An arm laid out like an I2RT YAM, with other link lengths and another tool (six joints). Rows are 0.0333 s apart.
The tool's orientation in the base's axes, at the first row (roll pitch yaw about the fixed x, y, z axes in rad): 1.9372, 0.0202, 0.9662
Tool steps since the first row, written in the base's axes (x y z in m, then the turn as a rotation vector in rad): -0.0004, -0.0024, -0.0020, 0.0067, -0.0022, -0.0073; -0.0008, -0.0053, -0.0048, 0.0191, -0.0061, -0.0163; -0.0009, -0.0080, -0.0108, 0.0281, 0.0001, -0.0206; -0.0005, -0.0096, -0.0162, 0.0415, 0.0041, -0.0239; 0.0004, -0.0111, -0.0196, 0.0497, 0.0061, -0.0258; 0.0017, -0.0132, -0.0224, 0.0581, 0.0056, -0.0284
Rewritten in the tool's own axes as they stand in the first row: -0.0022, -0.0015, 0.0017, 0.0021, -0.0044, 0.0089; -0.0047, -0.0037, 0.0040, 0.0062, -0.0082, 0.0237; -0.0069, -0.0089, 0.0075, 0.0165, -0.0107, 0.0288; -0.0079, -0.0135, 0.0106, 0.0274, -0.0104, 0.0381; -0.0085, -0.0161, 0.0133, 0.0338, -0.0100, 0.0439; -0.0094, -0.0179, 0.0164, 0.0382, -0.0098, 0.0516
